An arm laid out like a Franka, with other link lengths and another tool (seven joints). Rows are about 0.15 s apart.
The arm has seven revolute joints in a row. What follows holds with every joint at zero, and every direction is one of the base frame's. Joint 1 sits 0.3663 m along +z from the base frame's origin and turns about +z. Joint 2 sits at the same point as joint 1 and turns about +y. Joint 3 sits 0.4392 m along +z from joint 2 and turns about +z. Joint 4 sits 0.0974 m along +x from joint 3 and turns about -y. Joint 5 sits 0.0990 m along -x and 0.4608 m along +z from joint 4 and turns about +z. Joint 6 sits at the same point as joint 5 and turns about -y. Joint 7 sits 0.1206 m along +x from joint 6 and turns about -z. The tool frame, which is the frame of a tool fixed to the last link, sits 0.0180 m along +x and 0.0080 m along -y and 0.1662 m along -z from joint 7; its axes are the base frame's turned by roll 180.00, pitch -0.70 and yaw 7.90 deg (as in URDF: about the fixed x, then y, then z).
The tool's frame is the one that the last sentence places.
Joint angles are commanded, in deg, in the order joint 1, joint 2, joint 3, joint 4, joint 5, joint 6, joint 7. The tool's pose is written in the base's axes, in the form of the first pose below.
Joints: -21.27, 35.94, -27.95, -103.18, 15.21, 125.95, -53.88
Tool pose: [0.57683, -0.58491, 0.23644], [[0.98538, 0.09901, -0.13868], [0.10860, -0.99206, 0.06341], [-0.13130, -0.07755, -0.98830]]
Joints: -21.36, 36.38, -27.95, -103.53, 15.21, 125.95, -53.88
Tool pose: [0.57240, -0.58412, 0.22777], [[0.98418, 0.09485, -0.14966], [0.10633, -0.99181, 0.07070], [-0.14173, -0.08550, -0.98621]]
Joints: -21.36, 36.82, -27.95, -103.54, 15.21, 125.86, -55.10
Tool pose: [0.57131, -0.58308, 0.22179], [[0.98079, 0.11480, -0.15771], [0.12783, -0.98895, 0.07513], [-0.14734, -0.09385, -0.98462]]
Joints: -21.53, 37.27, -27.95, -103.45, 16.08, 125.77, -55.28
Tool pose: [0.56977, -0.58403, 0.21654], [[0.98244, 0.10489, -0.15432], [0.11903, -0.98921, 0.08541], [-0.14370, -0.10228, -0.98432]]
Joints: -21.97, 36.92, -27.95, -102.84, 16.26, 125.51, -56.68
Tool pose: [0.57044, -0.58990, 0.22566], [[0.98227, 0.12292, -0.14152], [0.13540, -0.98737, 0.08224], [-0.12963, -0.09994, -0.98651]]
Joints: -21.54, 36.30, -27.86, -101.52, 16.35, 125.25, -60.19
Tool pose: [0.58653, -0.58830, 0.24417], [[0.97291, 0.19859, -0.11836], [0.20736, -0.97597, 0.06695], [-0.10222, -0.08968, -0.99071]]
